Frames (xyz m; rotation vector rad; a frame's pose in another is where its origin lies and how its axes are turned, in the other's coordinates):
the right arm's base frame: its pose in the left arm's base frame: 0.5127 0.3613 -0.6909 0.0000 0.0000 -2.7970
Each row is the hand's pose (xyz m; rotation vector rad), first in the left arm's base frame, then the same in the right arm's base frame.
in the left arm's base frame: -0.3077 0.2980 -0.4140 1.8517 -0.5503 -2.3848
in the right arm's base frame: 0.7936 -0.2176 0.2769 0.6068 1.2212 -0.2111
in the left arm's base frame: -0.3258 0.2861 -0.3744 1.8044 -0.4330 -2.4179
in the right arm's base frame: 0.8146 -0.2125 0.3165 0.5195 1.2025 -0.1932
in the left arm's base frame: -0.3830 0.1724 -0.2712 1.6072 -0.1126 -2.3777
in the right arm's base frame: 0.9069 -0.1248 0.4197 0.2828 1.1444 -0.0176
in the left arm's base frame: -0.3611 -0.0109 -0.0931 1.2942 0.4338 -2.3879
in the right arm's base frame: 0.9482 0.0551 0.5978 -0.1531 1.0057 0.0949
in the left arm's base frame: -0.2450 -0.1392 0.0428 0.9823 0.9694 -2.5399
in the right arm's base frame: 0.8822 0.2151 0.7337 -0.5626 0.8110 -0.0545
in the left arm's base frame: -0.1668 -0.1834 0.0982 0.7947 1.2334 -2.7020
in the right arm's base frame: 0.8236 0.2831 0.7891 -0.7332 0.6758 -0.2459
